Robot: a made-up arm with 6 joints. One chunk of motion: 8 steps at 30 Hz.
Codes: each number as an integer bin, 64 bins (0 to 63) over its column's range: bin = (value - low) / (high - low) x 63, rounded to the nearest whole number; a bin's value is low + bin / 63 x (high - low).
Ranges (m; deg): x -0.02..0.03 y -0.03..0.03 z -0.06..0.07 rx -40..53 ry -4..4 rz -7..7
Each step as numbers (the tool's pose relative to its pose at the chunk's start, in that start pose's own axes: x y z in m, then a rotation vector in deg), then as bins.
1 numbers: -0.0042 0.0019 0.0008 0.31 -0.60 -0.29
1 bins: 20 33 29 27 27 30
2 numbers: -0.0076 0.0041 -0.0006 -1.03 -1.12 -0.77
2 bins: 16 36 29 26 23 28
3 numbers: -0.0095 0.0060 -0.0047 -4.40 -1.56 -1.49
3 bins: 13 38 27 24 19 25
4 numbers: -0.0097 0.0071 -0.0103 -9.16 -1.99 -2.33
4 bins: 13 39 24 21 16 21
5 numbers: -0.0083 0.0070 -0.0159 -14.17 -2.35 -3.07
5 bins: 15 39 21 17 13 18
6 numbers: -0.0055 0.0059 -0.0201 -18.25 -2.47 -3.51
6 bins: 18 38 19 15 12 16
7 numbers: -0.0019 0.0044 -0.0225 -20.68 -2.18 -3.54
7 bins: 23 36 18 13 14 16
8 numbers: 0.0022 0.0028 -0.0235 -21.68 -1.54 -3.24
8 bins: 28 34 18 12 19 17
